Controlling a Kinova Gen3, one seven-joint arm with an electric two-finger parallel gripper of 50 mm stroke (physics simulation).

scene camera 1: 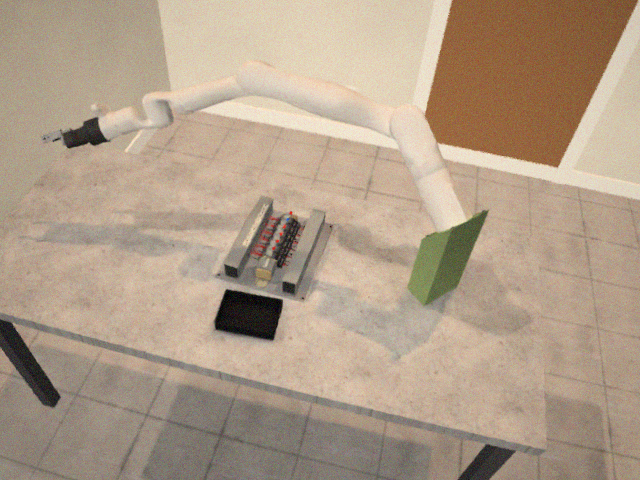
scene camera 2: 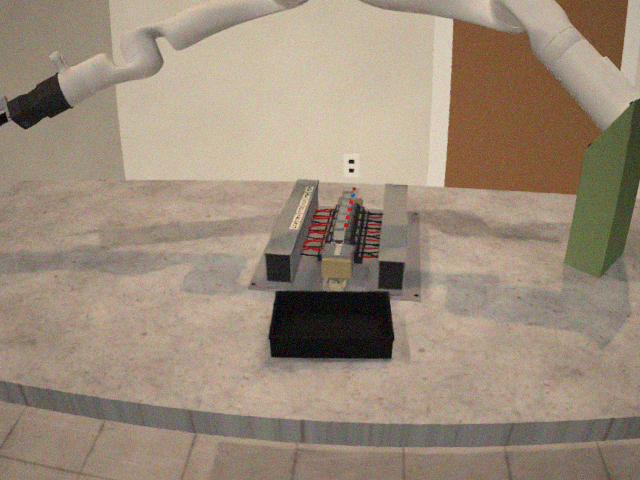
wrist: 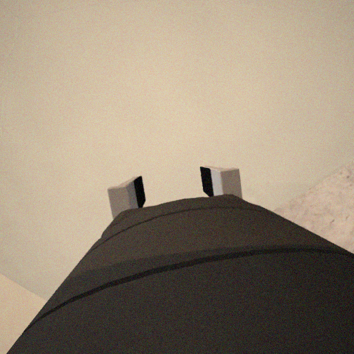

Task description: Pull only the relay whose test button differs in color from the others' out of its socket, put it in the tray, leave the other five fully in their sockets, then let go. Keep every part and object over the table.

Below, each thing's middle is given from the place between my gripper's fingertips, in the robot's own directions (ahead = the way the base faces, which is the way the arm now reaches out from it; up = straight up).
Now: the base plate [scene camera 2: 308, 277] 71 cm behind my hand, 9 cm to the left of it and 25 cm below it.
